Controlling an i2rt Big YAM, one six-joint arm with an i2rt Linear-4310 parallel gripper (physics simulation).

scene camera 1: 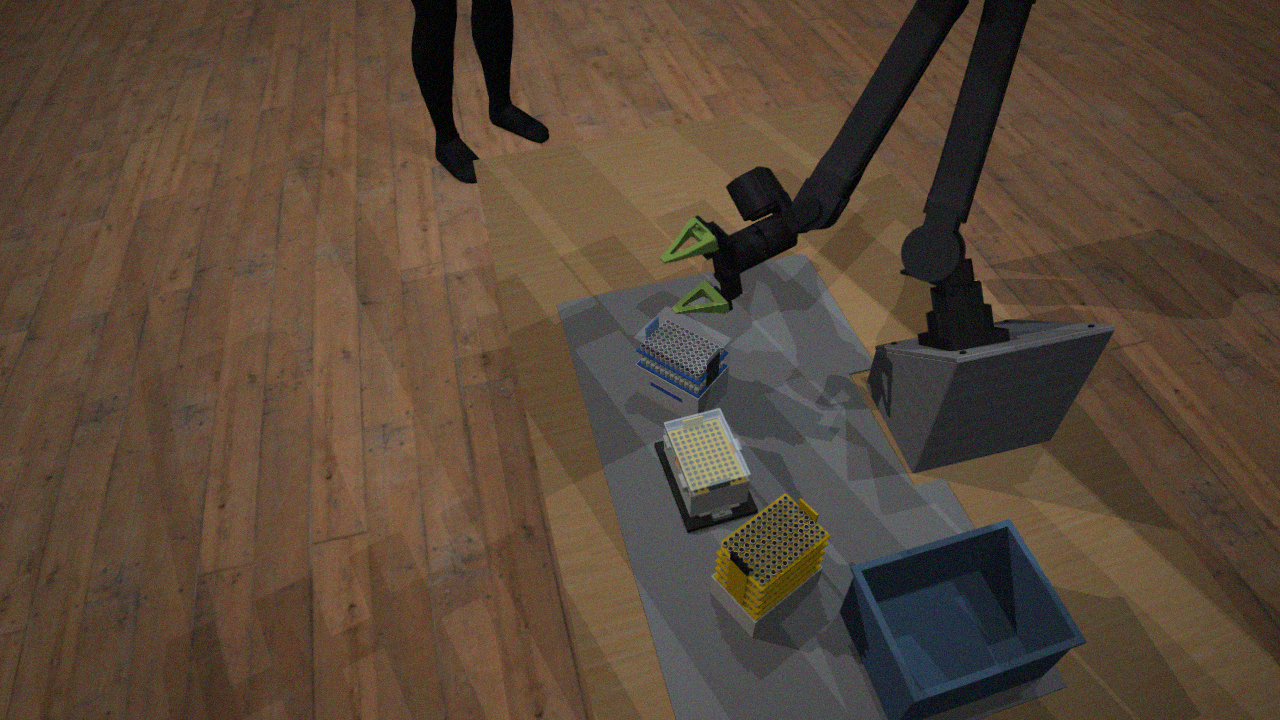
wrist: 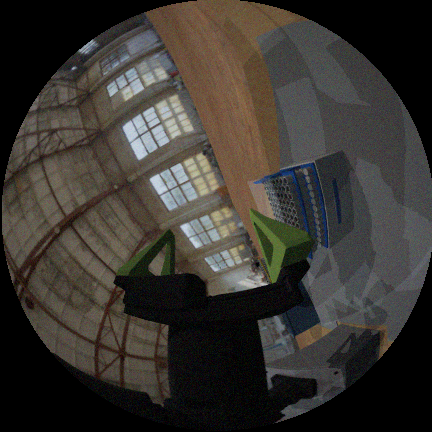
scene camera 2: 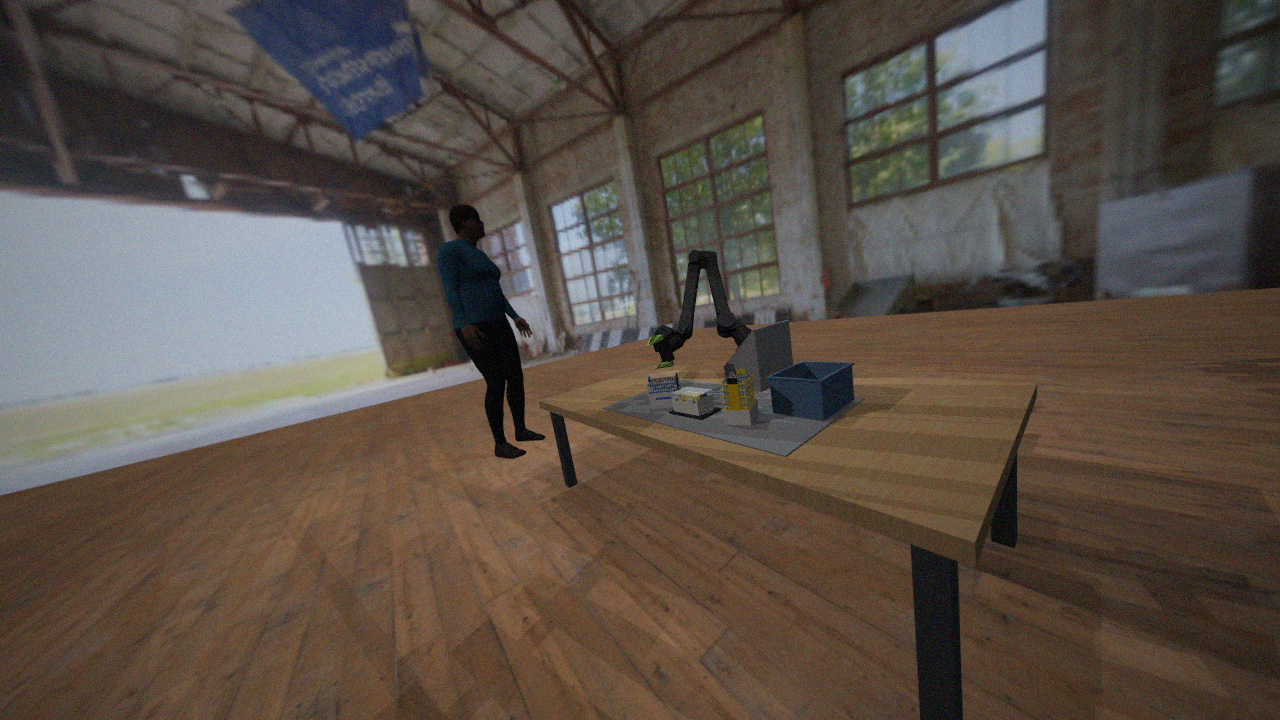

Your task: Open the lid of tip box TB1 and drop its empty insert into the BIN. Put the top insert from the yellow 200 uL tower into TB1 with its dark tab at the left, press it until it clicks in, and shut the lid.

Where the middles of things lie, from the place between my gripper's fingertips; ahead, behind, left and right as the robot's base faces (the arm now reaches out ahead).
Scene:
I see my gripper 50 cm to the right of the blue bin [scene camera 1: 950, 622], 26 cm past it and 14 cm above it.

